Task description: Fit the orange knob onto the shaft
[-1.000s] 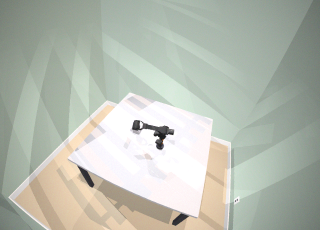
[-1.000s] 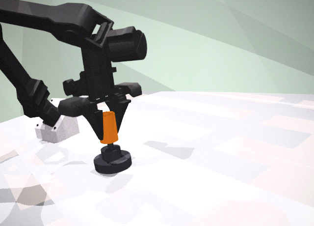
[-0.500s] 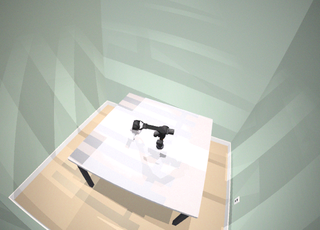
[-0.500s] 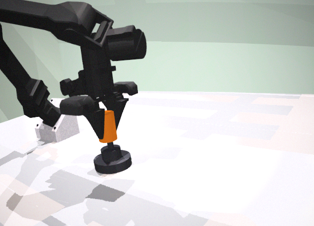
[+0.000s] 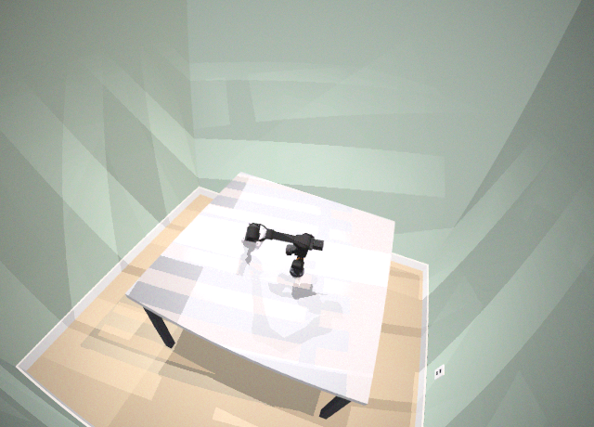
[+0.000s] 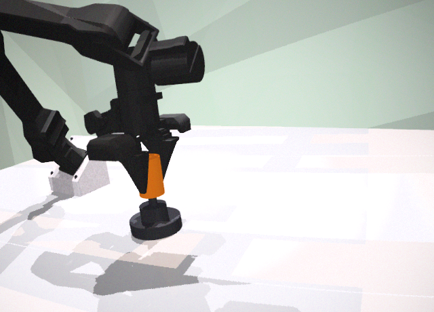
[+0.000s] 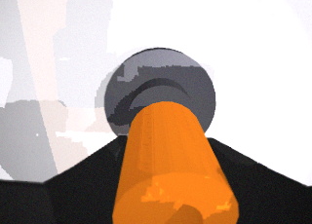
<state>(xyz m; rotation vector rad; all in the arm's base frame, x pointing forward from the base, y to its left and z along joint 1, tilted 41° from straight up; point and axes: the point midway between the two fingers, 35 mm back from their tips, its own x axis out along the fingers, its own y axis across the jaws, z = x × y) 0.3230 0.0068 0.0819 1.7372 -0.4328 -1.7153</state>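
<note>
The orange knob is 20 mm above my gripper tip. Round my gripper tip: dark round pedestal: 40 mm below.
</note>
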